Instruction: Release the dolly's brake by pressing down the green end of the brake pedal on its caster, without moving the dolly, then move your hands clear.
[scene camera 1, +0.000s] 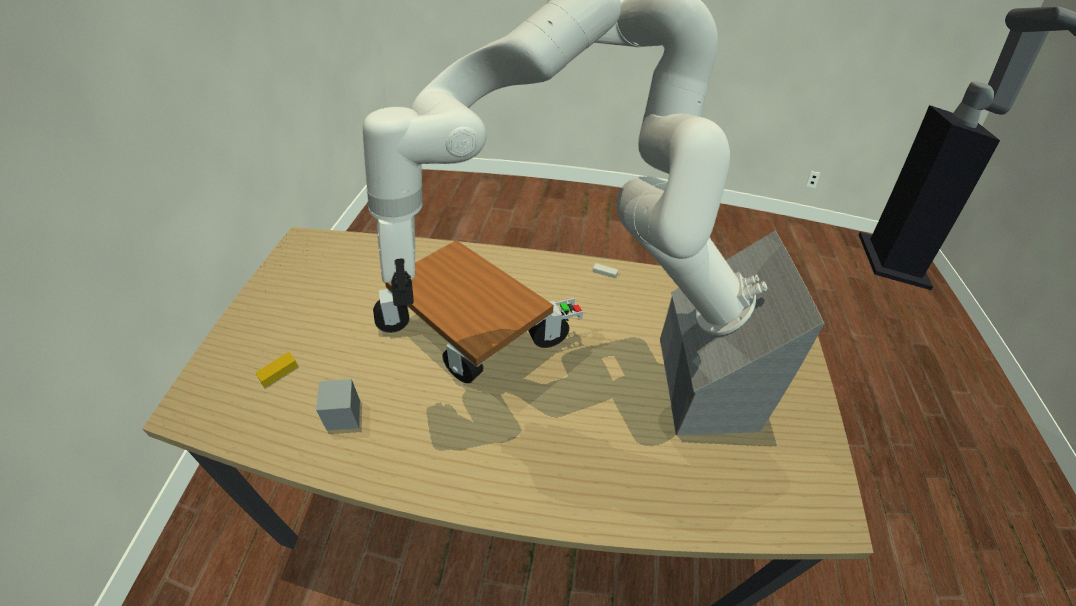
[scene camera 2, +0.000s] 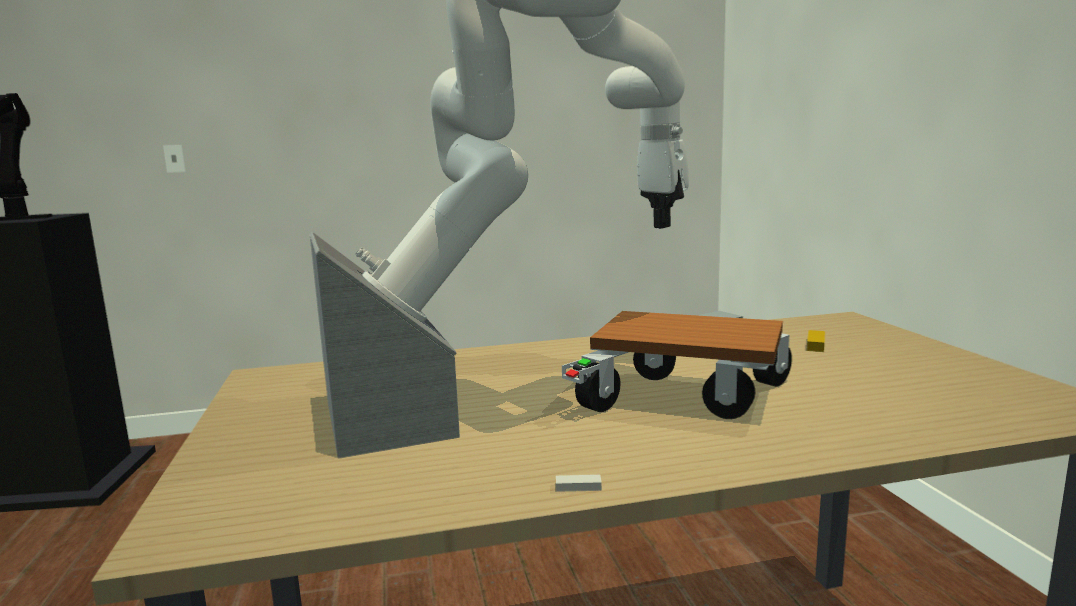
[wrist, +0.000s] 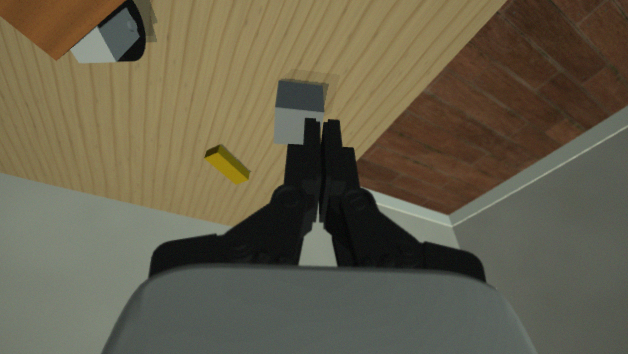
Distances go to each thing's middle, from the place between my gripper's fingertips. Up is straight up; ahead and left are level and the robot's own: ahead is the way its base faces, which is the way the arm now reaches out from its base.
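Grey cube (scene camera 1: 338, 405): from my hand, 150 mm ahead, 80 mm to the left, 250 mm below. Yellow block (scene camera 1: 286, 363): 360 mm ahead of my hand, 40 mm to the left, 270 mm below. Dolly (scene camera 2: 656, 339): 20 mm behind my hand, 210 mm to the right, 220 mm below. White bar (scene camera 2: 563, 482): well behind my hand, far to the right, a long way below.
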